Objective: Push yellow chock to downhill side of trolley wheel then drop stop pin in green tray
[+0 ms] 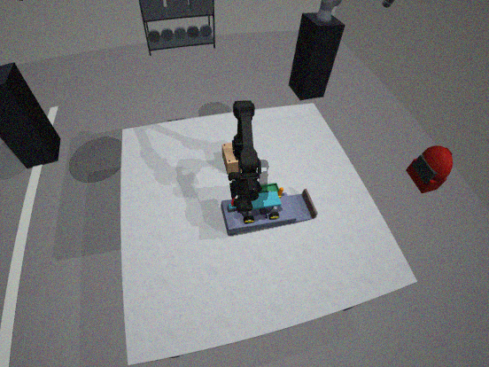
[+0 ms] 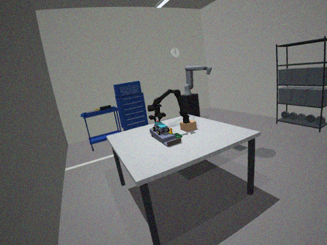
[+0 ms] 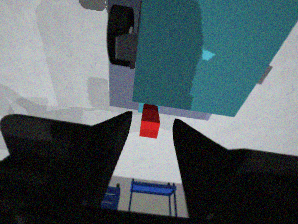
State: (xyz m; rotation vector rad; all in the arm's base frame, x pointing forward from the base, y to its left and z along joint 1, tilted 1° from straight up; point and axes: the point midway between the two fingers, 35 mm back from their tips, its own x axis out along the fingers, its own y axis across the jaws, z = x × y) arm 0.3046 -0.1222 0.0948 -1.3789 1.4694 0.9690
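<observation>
Now: the red-headed stop pin 2 cm below my gripper tip. Also, from my gripper tip: yellow chock 2 cm behind, 22 cm to the left, 7 cm below; teal trolley 3 cm ahead, 11 cm to the left, 4 cm below; grey ramp 3 cm ahead, 11 cm to the left, 10 cm below.
</observation>
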